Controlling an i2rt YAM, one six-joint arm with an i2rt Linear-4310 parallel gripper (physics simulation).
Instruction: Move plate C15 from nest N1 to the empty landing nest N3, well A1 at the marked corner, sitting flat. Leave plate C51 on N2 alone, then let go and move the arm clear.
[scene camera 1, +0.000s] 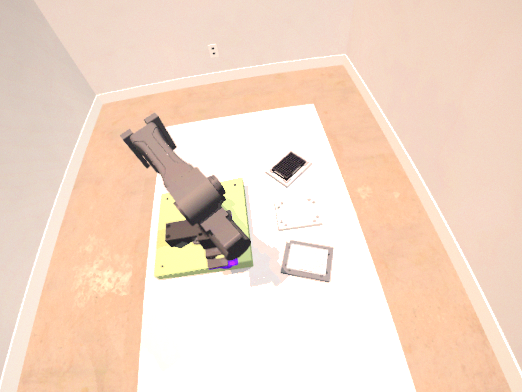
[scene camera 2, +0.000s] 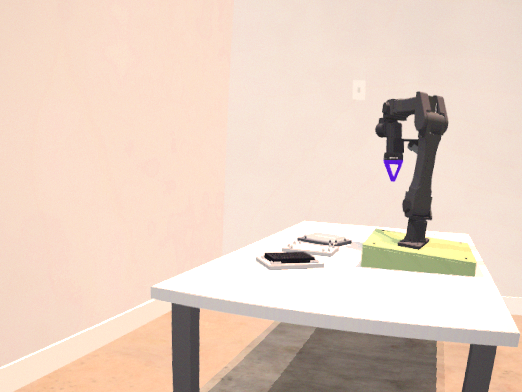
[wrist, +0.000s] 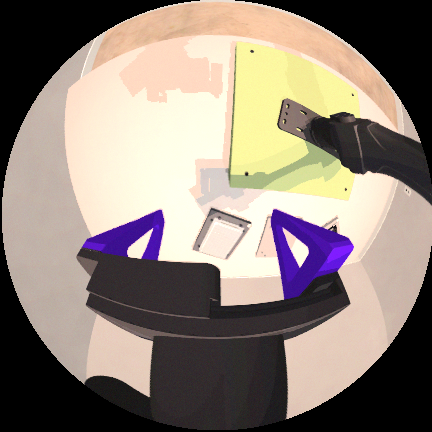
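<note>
A pale plate (scene camera 1: 307, 260) (scene camera 2: 325, 238) (wrist: 220, 240) sits in a dark grey nest (scene camera 1: 306, 277) (wrist: 230, 216). A black plate (scene camera 1: 289, 166) (scene camera 2: 288, 257) sits in a pale nest (scene camera 1: 287, 183) (scene camera 2: 295, 266); my right finger partly hides it in the wrist view. The empty white nest (scene camera 1: 299, 215) (scene camera 2: 310, 248) (wrist: 264, 242) lies between them. Plate and nest labels and the marked corner cannot be read. My gripper (scene camera 2: 393, 179) (wrist: 217, 214) is open and empty, high above the table and pointing down. In scene camera 1 the arm hides most of it.
The arm stands on a yellow-green base block (scene camera 1: 170, 255) (scene camera 2: 415, 265) (wrist: 260, 100), beside the row of nests. All stand on the white table (scene camera 1: 250, 340) (scene camera 2: 330, 295). The dark grey nest is at the opposite end of the row from the black plate.
</note>
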